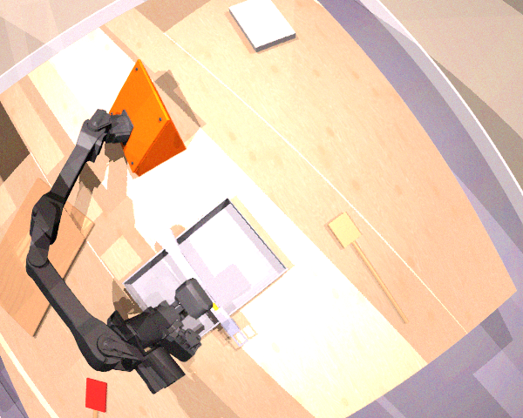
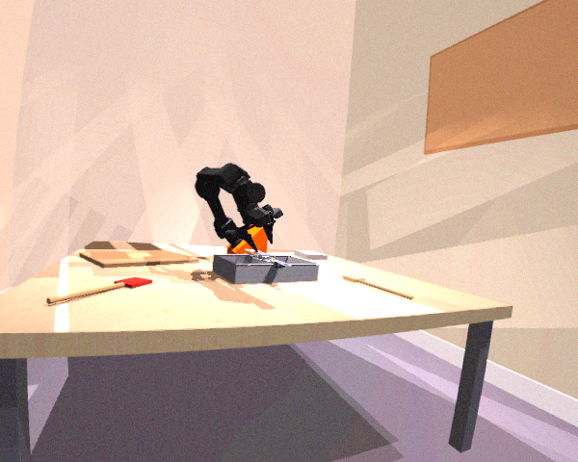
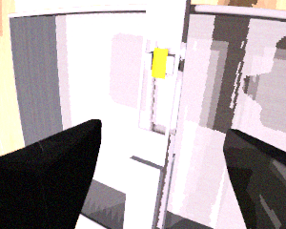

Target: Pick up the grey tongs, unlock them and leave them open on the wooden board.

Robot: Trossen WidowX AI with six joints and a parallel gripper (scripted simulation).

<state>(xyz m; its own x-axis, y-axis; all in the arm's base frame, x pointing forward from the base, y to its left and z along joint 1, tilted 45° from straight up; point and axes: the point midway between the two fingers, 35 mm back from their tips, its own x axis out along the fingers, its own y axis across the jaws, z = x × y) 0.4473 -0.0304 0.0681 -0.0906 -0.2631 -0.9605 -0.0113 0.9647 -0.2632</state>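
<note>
My gripper tip is now 3 cm above the yellow lock piece, 2 cm to the right of it and 2 cm short of it. Also, from my gripper tip: grey roasting tin: 7 cm below, 5 cm behind, 3 cm to the left; then wooden board: 35 cm to the right, 34 cm behind, 9 cm below; then red-headed spatula: 42 cm to the right, 11 cm ahead, 10 cm below.
</note>
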